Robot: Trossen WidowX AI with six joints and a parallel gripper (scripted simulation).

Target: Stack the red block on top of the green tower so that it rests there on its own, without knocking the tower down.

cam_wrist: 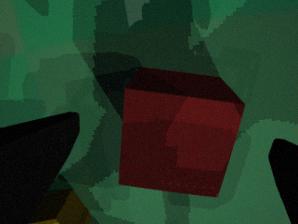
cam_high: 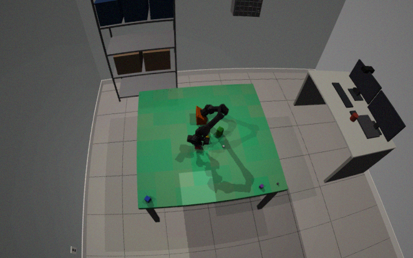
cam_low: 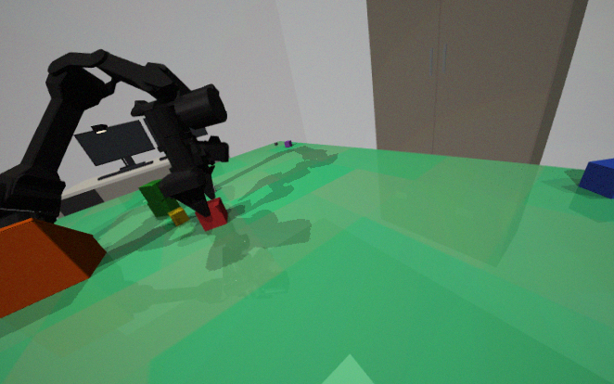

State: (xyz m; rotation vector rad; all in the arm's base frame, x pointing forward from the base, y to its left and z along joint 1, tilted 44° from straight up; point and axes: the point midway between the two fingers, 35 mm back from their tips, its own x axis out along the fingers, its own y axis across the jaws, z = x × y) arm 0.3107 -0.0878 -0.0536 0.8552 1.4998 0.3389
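My gripper tip is now 20 mm above the red block. Also, from my gripper tip: blue block 440 mm ahead, 500 mm to the right, 20 mm below; small yellow block 70 mm behind, 100 mm to the left, 20 mm below; tiny white piece 40 mm ahead, 230 mm to the left, 30 mm below.
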